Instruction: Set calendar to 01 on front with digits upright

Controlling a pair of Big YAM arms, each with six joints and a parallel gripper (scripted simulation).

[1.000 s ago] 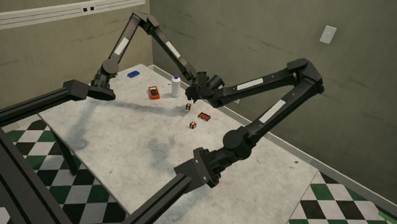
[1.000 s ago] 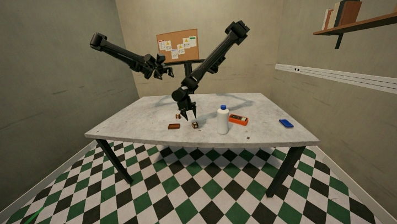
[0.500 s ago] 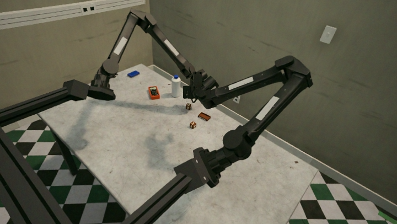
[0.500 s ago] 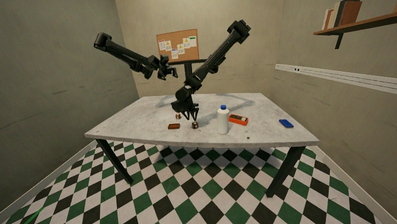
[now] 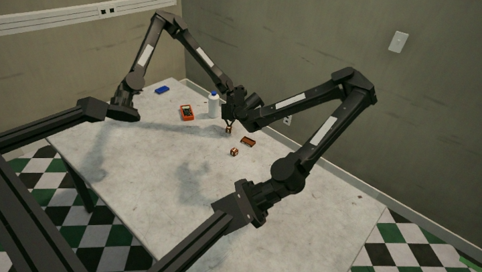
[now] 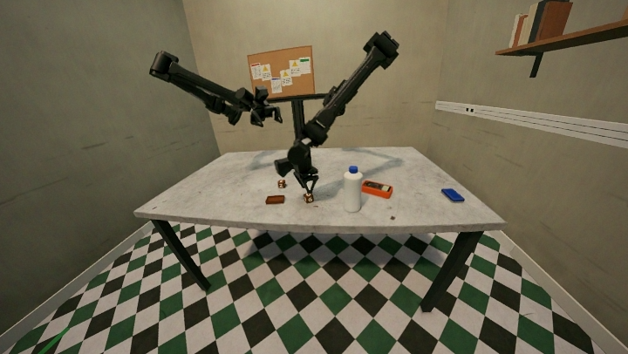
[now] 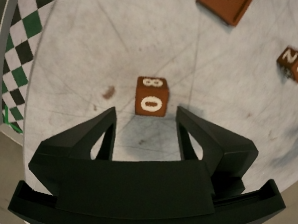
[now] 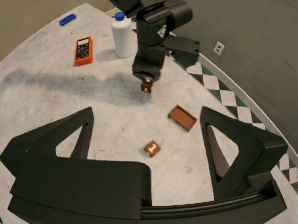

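Now: the brown tray 14 cm to the right of my left hand, 5 cm below it and 1 cm behind it. From my left hand the other things lie so: blue block: 61 cm to the left, 5 cm below, 1 cm ahead; white bottle: 17 cm to the left, 5 cm ahead, 2 cm above.
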